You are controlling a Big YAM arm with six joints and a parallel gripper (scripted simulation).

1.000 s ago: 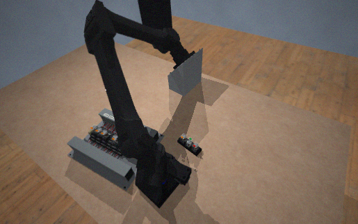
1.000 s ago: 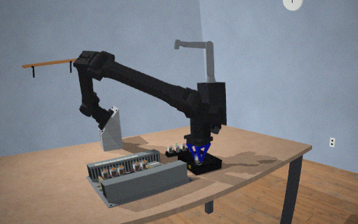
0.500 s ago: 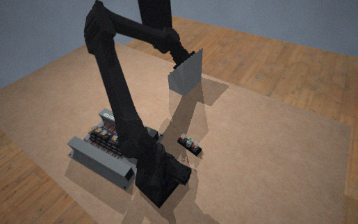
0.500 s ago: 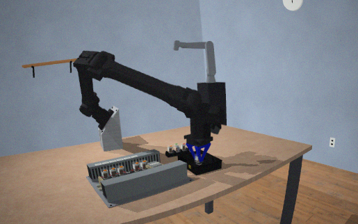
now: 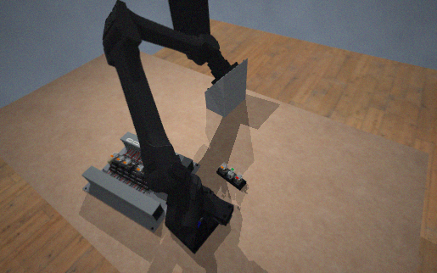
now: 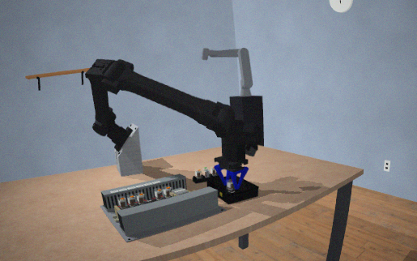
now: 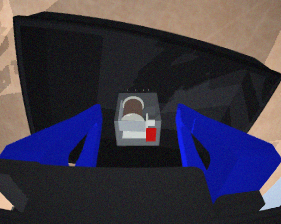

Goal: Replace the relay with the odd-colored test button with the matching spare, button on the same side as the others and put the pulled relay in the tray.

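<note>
The black tray is 1 cm below my hand.
</note>
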